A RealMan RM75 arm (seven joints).
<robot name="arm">
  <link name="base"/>
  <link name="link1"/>
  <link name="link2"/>
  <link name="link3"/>
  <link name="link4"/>
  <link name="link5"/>
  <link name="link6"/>
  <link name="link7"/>
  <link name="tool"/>
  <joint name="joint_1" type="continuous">
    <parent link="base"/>
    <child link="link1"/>
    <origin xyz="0 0 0.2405" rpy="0 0 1.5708"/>
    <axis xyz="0 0 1"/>
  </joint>
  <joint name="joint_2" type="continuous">
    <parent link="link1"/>
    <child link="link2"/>
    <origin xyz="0 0 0" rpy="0 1.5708 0"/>
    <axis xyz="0 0 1"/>
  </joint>
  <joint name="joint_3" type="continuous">
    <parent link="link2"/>
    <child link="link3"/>
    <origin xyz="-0.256 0 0" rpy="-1.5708 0 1.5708"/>
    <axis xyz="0 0 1"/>
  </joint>
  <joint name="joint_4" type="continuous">
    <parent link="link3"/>
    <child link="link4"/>
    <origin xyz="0 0 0" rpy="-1.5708 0 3.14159"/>
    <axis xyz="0 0 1"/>
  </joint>
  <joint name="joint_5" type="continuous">
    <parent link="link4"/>
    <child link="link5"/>
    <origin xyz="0 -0.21 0" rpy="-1.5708 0 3.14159"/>
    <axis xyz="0 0 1"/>
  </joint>
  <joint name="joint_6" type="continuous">
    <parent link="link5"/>
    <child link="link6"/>
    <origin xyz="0 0 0" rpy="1.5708 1.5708 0"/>
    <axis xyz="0 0 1"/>
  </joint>
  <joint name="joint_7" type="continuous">
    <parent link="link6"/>
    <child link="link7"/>
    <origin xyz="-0.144 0 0" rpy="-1.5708 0 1.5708"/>
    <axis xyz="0 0 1"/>
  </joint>
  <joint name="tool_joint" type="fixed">
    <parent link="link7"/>
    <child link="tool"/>
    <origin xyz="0 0 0" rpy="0 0 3.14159"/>
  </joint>
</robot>
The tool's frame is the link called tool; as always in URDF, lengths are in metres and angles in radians. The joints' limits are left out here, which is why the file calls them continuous.
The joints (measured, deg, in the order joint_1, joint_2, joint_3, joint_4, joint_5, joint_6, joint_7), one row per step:
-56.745 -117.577 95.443 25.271 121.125 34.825 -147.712
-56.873 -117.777 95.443 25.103 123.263 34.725 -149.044
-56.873 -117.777 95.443 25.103 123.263 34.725 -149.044
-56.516 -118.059 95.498 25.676 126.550 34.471 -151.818
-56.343 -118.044 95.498 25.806 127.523 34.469 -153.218
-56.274 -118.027 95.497 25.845 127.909 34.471 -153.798
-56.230 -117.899 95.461 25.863 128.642 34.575 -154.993
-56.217 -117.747 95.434 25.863 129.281 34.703 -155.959
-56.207 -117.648 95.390 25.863 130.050 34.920 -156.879
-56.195 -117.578 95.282 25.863 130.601 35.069 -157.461
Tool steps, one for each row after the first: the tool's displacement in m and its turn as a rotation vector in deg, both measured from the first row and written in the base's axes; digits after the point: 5 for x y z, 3 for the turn. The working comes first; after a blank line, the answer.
Tool pose at each row, in the base's axes (x y z in m, rotation vector in deg; the steps are taken from these numbers as rounded here):
-0.17823 0.44418 -0.09448 -135.299 -58.234 4.594
-0.18029 0.44391 -0.09495 -134.814 -57.782 6.012
-0.18029 0.44391 -0.09495 -134.814 -57.782 6.012
-0.18305 0.44340 -0.09502 -133.645 -57.709 7.242
-0.18495 0.44334 -0.09426 -132.877 -58.468 7.484
-0.18581 0.44334 -0.09387 -132.542 -58.803 7.583
-0.18745 0.44384 -0.09239 -131.819 -59.532 7.816
-0.18894 0.44444 -0.09080 -131.213 -60.060 8.092
-0.19046 0.44465 -0.08960 -130.712 -60.490 8.544
-0.19153 0.44490 -0.08863 -130.351 -60.775 8.824

-0.00206 -0.00027 -0.00047 0.105 1.219 0.124
-0.00206 -0.00027 -0.00047 0.105 1.219 0.124
-0.00482 -0.00078 -0.00054 0.755 2.406 0.643
-0.00672 -0.00084 0.00022 1.145 2.547 1.408
-0.00758 -0.00084 0.00061 1.315 2.602 1.744
-0.00922 -0.00034 0.00209 1.669 2.730 2.479
-0.01071 0.00026 0.00368 1.960 2.917 3.058
-0.01223 0.00047 0.00488 2.126 3.218 3.582
-0.01330 0.00072 0.00585 2.266 3.413 3.934

